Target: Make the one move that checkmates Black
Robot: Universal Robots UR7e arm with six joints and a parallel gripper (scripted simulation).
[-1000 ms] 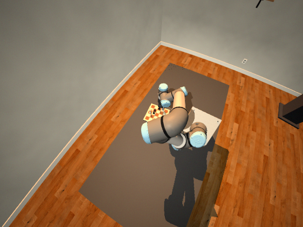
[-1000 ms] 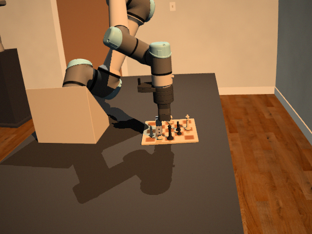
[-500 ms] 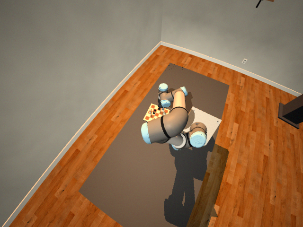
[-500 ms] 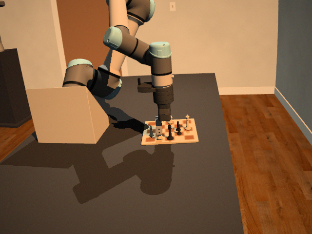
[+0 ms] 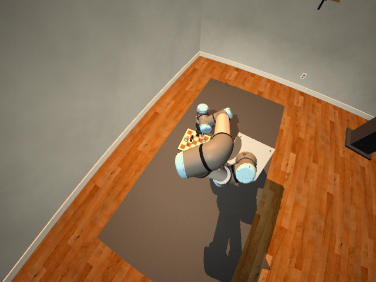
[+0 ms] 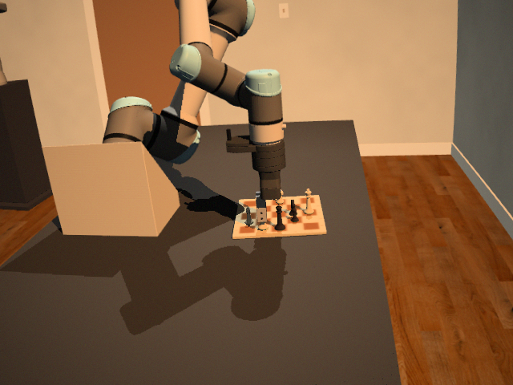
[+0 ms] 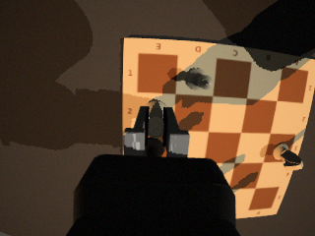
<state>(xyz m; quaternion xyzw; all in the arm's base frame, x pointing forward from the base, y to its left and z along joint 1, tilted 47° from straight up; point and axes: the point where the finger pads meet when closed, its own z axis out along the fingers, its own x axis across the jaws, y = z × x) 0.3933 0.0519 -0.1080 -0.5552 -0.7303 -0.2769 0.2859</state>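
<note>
Right now my hand is 40 mm short of the black king, 10 mm to the right of it and 10 mm above it. Round my hand: board (80 mm to the left, 40 mm below, 20 mm ahead); white pawn (40 mm behind, 30 mm to the left, 20 mm below); white queen (100 mm to the left, 90 mm ahead, 10 mm below).
</note>
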